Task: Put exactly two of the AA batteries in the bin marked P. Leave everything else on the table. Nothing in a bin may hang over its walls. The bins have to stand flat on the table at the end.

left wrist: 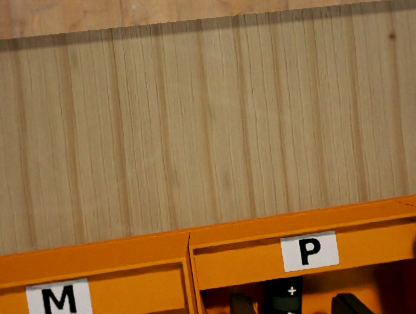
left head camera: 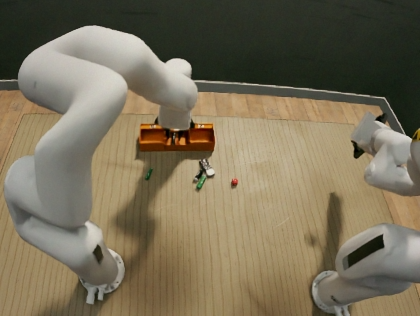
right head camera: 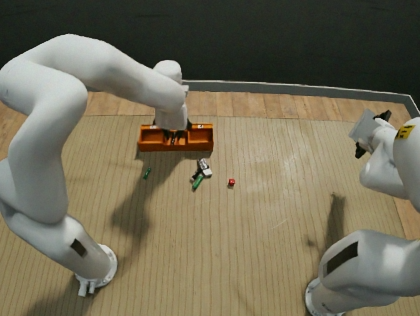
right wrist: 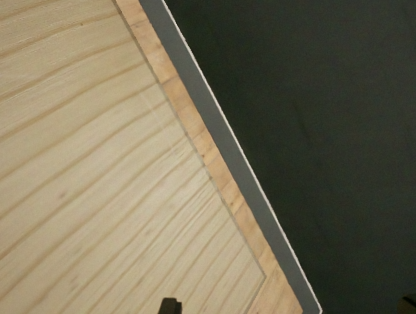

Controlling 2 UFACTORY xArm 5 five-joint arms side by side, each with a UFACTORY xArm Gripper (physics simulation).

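Frame: origin at the left arm's base, x ahead, y left, z up, level; millimetres.
Seen in the pictures: left gripper, between the fingertips: (left head camera: 174, 137) (right head camera: 173, 137); left arm's base, origin of its link: (left head camera: 101, 271) (right head camera: 96, 266); right arm's base, origin of its link: (left head camera: 330, 291) (right head camera: 325, 298).
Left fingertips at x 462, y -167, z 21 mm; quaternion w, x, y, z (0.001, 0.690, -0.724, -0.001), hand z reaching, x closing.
Note:
Pixels of each thing's top centre, then the offset from my left fingertips to it. "spot": a spot on its surface instead.
- black battery, a spot on its surface: (left wrist: 284, 303) spot: 11 mm ahead, 1 mm left, 0 mm up
- small green battery-like piece, centre of its top: (left head camera: 149, 172) (right head camera: 147, 172) 143 mm back, 69 mm left, 11 mm down
- dark cylinder, centre of its top: (left head camera: 199, 173) (right head camera: 196, 173) 134 mm back, 91 mm right, 7 mm down
- Bin M, a spot on its surface: (left wrist: 125, 282) spot: 28 mm ahead, 55 mm left, 21 mm up
- orange bin, a spot on its surface: (left head camera: 201, 148) (right head camera: 200, 148) spot: 35 mm back, 96 mm right, 7 mm down
- dark-and-white block, centre of its top: (left head camera: 207, 166) (right head camera: 204, 166) 105 mm back, 117 mm right, 8 mm down
- red die, centre of its top: (right head camera: 232, 181) (left head camera: 235, 180) 154 mm back, 207 mm right, 5 mm down
The left gripper (left head camera: 175, 137) (right head camera: 173, 137) (left wrist: 297, 304) is open, low in bin P (left head camera: 175, 148) (right head camera: 175, 147) (left wrist: 225, 272), the middle orange bin. A black battery (left wrist: 284, 303) with a plus mark is between its spread fingers, apart from both; its lower part is out of view. A small green battery-like piece (left head camera: 149, 174) (right head camera: 147, 173) lies left on the mat. A larger green one (left head camera: 201, 183) (right head camera: 198, 182) lies beside a dark cylinder (left head camera: 197, 177) (right head camera: 194, 176), close in front of the bins. The right gripper (left head camera: 369, 134) (right head camera: 372, 132) (right wrist: 290, 304) is open and empty, raised at the right.
Bin M (left head camera: 151, 148) (left wrist: 125, 282) adjoins bin P on the left, and another orange bin (left head camera: 201, 148) (right head camera: 200, 147) on the right. A dark-and-white block (left head camera: 207, 168) (right head camera: 203, 166) touches or nearly touches the small pile. A red die (left head camera: 234, 182) (right head camera: 231, 182) lies right of it.

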